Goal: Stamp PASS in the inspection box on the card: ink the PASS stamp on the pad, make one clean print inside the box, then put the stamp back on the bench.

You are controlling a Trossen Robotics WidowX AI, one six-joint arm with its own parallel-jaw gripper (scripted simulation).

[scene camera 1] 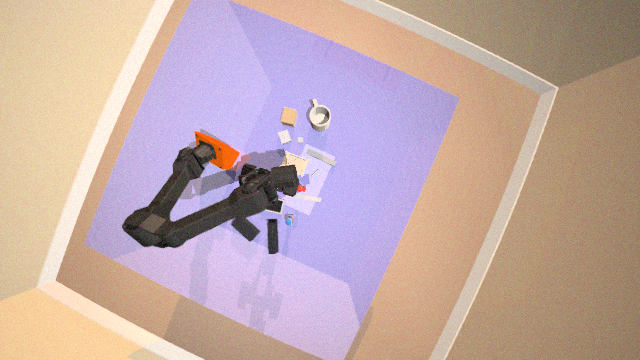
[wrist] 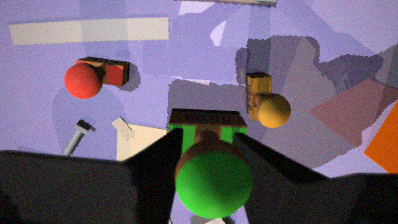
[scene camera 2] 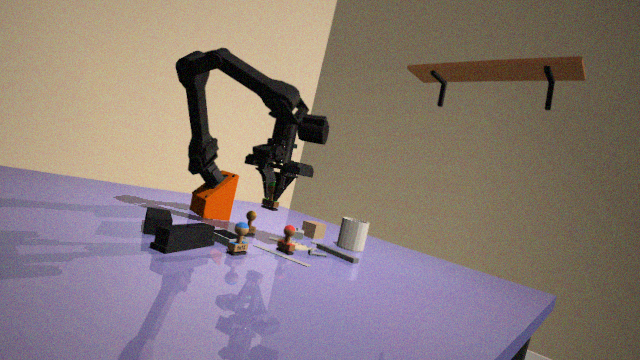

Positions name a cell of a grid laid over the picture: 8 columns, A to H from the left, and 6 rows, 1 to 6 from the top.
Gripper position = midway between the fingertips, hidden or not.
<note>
I see my gripper (scene camera 2: D4), a green-knobbed stamp (wrist: E5), a red-knobbed stamp (wrist: B3) and a mug (scene camera 2: E4).
My gripper also shows in the wrist view (wrist: E4). The wrist view misses the mug: it is out of frame.
</note>
